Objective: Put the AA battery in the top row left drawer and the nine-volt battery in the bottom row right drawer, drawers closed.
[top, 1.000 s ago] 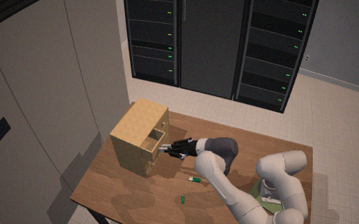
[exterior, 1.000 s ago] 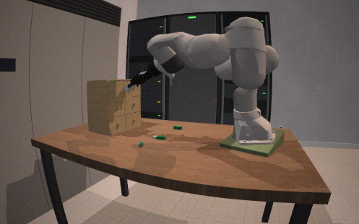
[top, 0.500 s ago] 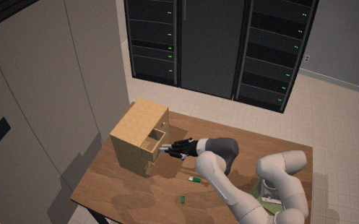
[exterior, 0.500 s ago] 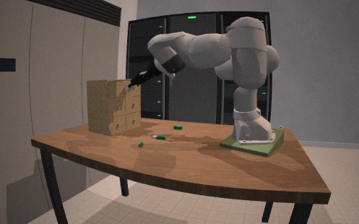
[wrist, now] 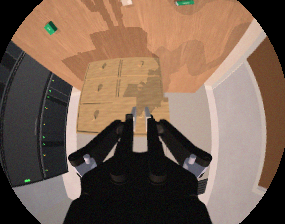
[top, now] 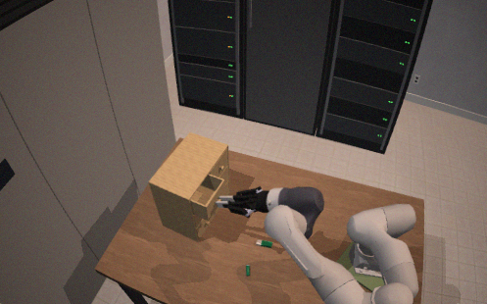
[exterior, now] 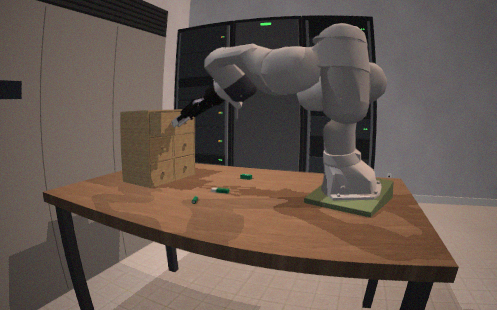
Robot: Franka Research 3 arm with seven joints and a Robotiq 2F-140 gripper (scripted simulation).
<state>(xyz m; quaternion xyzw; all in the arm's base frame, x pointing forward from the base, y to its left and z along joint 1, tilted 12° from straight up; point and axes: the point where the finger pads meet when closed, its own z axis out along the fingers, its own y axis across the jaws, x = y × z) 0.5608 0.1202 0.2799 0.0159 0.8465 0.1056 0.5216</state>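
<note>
Now: hand 260 mm above the AA battery, 150 mm past it and 100 mm to the right of it. Also, from my hand: white-and-green cylinder (260 mm below, 150 mm behind, 50 mm to the right); then nine-volt battery (290 mm to the right, 260 mm below, 100 mm behind).
</note>
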